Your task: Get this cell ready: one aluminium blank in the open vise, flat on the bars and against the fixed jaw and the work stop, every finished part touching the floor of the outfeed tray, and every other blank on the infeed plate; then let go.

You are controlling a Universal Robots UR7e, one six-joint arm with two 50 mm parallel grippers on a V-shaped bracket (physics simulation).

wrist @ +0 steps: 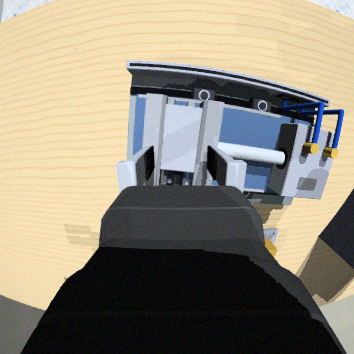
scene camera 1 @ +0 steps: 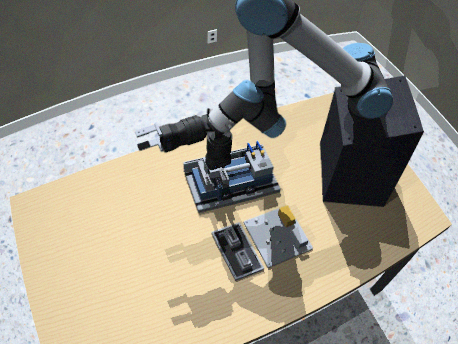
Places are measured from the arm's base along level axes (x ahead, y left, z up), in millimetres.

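Pixels of known places: hand, its tool point: (wrist: 180,160) (scene camera 1: 214,165).
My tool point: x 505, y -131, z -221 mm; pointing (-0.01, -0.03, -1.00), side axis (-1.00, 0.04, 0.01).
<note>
For each thing: its top centre in the pictures, then the offset to it from my tool point. "pt": a spot on its surface instead.
- vise, centre of its top: (wrist: 246,149) (scene camera 1: 233,163) dz -32, dx -71, dy -2 mm
- pale aluminium blank, centre of its top: (wrist: 180,138) (scene camera 1: 212,164) dz -15, dx -1, dy -17 mm
- dark outfeed tray, a spot on its surface: (scene camera 1: 240,275) pt dz -126, dx +78, dy +340 mm
- infeed plate, centre of its top: (scene camera 1: 278,234) dz -123, dx -105, dy +266 mm
- yellow block, centre of its top: (scene camera 1: 287,213) dz -87, dx -160, dy +224 mm
- grey block, centre of its top: (scene camera 1: 300,234) dz -87, dx -154, dy +315 mm
- valve block, a spot on its surface: (wrist: 305,170) (scene camera 1: 258,161) pt dz -35, dx -155, dy +25 mm
The vise (scene camera 1: 241,183) (wrist: 250,127) stands mid-table. In the wrist view a pale aluminium blank (wrist: 182,137) lies between its left jaw (wrist: 154,130) and its right jaw (wrist: 212,125), the one at the white rod; its seating on the bars and its contact with the work stop are hidden. My downward gripper (scene camera 1: 218,176) (wrist: 181,170) is open over the vise, its fingers apart at the near part of the blank. The second gripper on the bracket (scene camera 1: 141,138) points left, open and empty. Two grey finished parts (scene camera 1: 231,238) (scene camera 1: 243,260) lie in the dark outfeed tray (scene camera 1: 240,275).
The infeed plate (scene camera 1: 258,236) lies beside the tray, with small pegs, a yellow block (scene camera 1: 286,216) and a grey block (scene camera 1: 302,239) on it. The valve block (scene camera 1: 261,165) (wrist: 305,170) with blue tubes rises at the vise's right end. The robot's dark pedestal (scene camera 1: 365,160) stands at the right.
</note>
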